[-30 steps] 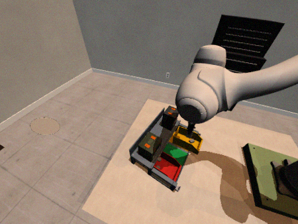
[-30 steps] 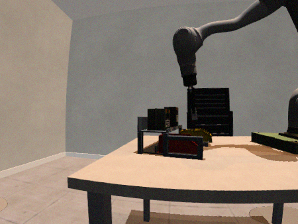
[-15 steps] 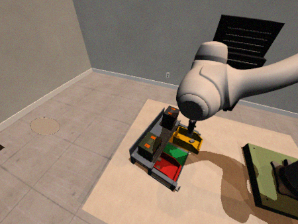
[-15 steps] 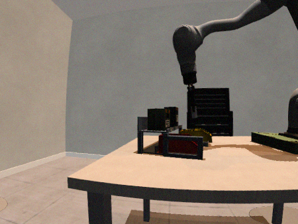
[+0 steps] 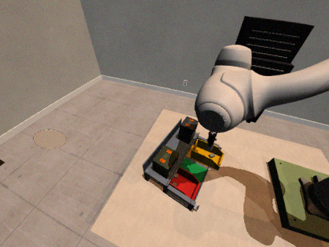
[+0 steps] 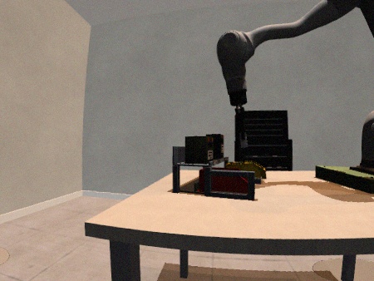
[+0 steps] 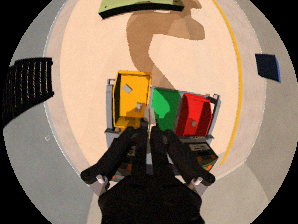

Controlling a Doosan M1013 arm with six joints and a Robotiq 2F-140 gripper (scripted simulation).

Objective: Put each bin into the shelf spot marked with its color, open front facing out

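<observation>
Right now the yellow bin is 1 cm behind my hand, 5 cm to the right of it and 14 cm below it. Round my hand: dark box: 13 cm ahead, 7 cm to the right, 3 cm below; red bin: 7 cm ahead, 17 cm to the left, 15 cm below.
</observation>
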